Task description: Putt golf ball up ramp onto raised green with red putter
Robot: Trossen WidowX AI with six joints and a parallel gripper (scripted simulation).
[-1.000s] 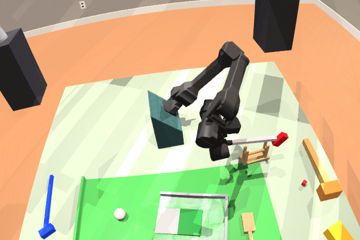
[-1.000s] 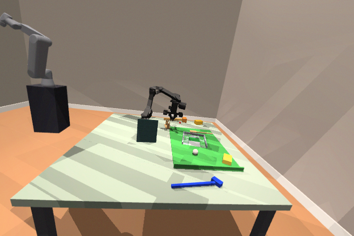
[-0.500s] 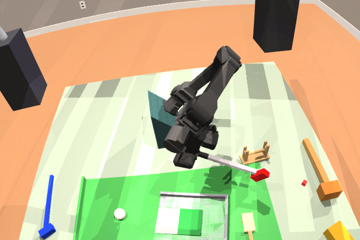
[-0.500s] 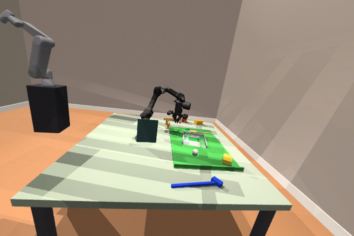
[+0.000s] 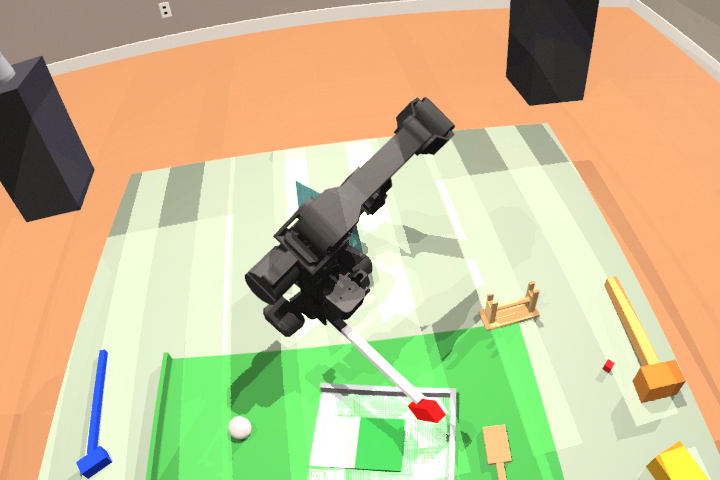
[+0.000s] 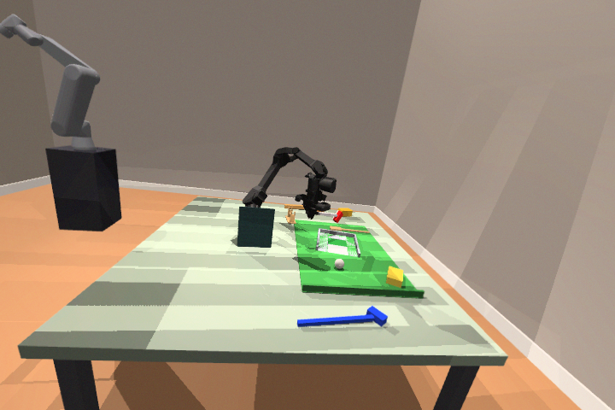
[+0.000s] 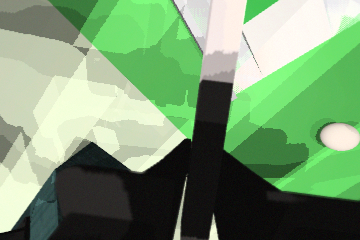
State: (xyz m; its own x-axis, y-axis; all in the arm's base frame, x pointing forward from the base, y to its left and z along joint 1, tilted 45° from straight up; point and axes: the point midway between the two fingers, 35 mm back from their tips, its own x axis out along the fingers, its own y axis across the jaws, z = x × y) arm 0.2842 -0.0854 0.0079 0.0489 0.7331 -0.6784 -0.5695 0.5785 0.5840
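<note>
Now: the red putter 90 mm ahead of my gripper tip and 70 mm to the left of it. From my gripper tip the other things lie so: white golf ball (110 mm ahead, 200 mm to the right, 130 mm below); green mat (190 mm ahead, 10 mm to the right, 150 mm below); wooden rack (40 mm behind, 360 mm to the left, 120 mm below).
</note>
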